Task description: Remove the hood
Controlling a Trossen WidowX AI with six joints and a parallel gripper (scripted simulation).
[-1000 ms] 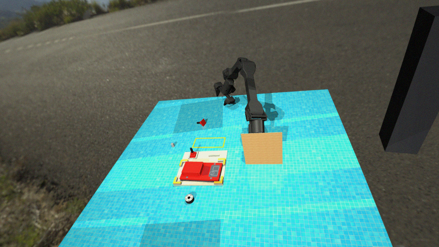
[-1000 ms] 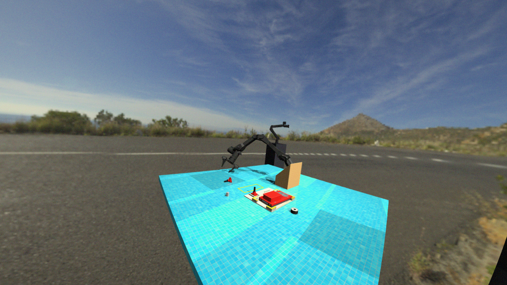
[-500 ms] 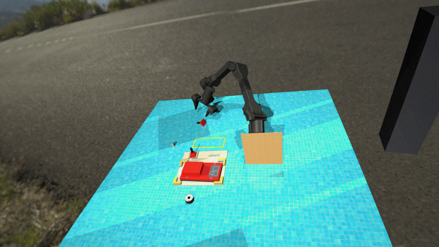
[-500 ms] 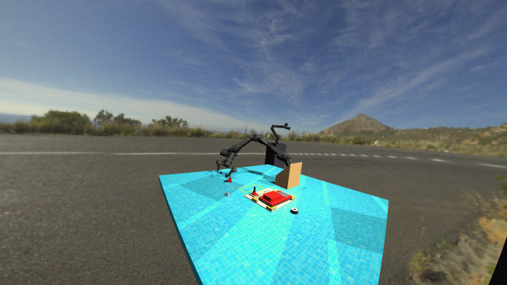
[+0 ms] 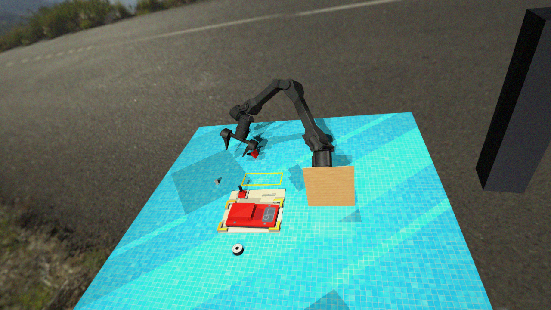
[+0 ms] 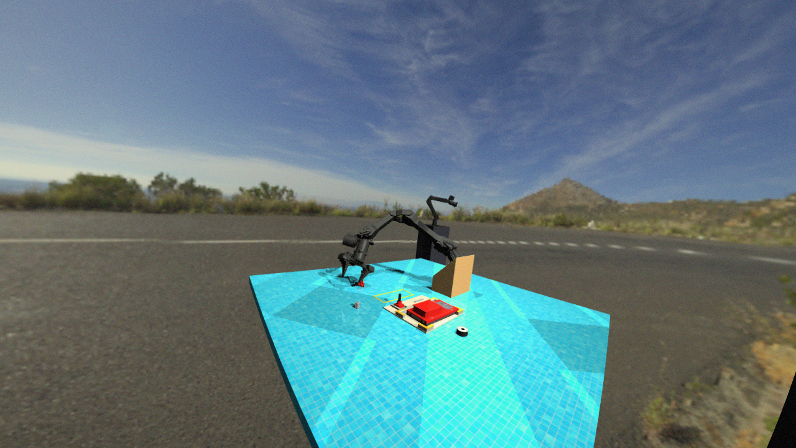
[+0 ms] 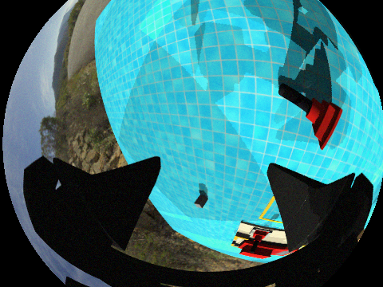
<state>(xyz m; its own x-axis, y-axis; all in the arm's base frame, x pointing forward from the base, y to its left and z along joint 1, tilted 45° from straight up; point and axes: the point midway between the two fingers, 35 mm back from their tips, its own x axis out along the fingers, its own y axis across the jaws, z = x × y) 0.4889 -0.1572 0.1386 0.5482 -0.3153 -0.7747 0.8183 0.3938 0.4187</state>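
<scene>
Right now my gripper tip is 19 cm past the red hood, 34 cm to the right of it and 2 cm above it. The rest, counted from my gripper tip: wheel: 23 cm behind, 49 cm to the left, 5 cm below; then grey engine block: 19 cm behind, 34 cm to the left, 3 cm below.
</scene>
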